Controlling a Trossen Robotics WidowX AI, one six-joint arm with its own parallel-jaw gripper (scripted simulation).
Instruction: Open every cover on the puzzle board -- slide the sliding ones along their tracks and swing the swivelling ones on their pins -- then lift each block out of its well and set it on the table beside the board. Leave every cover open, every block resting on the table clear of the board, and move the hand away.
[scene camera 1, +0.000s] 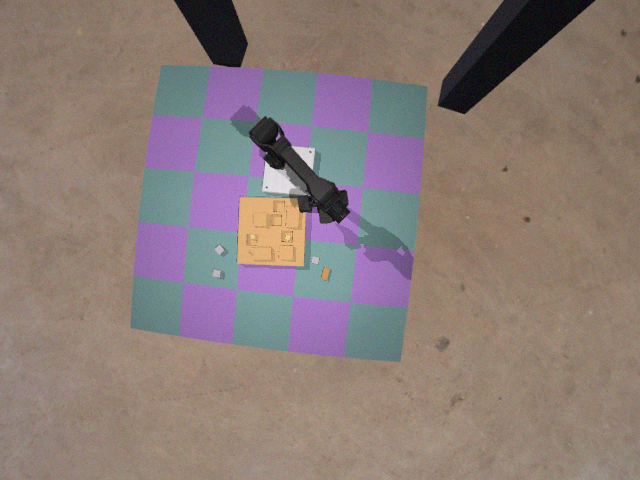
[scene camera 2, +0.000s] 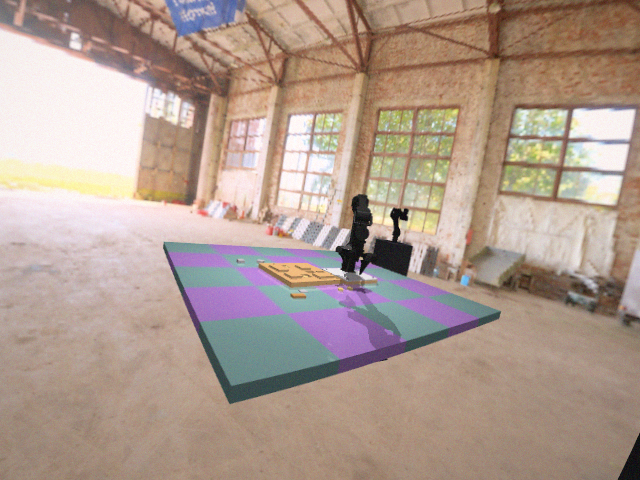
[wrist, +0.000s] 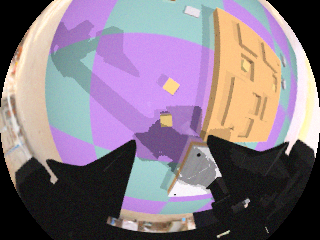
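My own gripper (wrist: 172, 142) is 10 cm from the lens. And there is an orange puzzle board (wrist: 228, 53), which is 20 cm from the lens.
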